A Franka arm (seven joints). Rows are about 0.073 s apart.
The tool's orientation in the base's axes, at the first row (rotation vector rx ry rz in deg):
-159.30, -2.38, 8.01
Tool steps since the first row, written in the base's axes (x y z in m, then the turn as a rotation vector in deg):
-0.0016, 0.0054, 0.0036, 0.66, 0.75, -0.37
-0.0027, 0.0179, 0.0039, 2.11, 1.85, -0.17
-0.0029, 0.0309, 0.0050, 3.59, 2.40, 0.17
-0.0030, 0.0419, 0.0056, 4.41, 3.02, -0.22
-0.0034, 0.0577, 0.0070, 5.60, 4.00, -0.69
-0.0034, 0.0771, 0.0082, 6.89, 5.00, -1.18
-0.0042, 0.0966, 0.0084, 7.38, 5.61, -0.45
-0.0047, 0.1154, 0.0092, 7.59, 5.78, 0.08
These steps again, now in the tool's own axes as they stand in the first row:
-0.0017, -0.0063, -0.0013, 0.73, -0.56, 0.54
-0.0022, -0.0182, 0.0029, 2.20, -1.65, 0.59
-0.0019, -0.0307, 0.0064, 3.67, -2.27, 0.31
-0.0016, -0.0412, 0.0097, 4.55, -2.70, 0.80
-0.0013, -0.0565, 0.0139, 5.82, -3.44, 1.46
-0.0006, -0.0751, 0.0195, 7.19, -4.19, 2.13
-0.0005, -0.0934, 0.0262, 7.64, -5.01, 1.62
-0.0002, -0.1113, 0.0321, 7.81, -5.35, 1.16

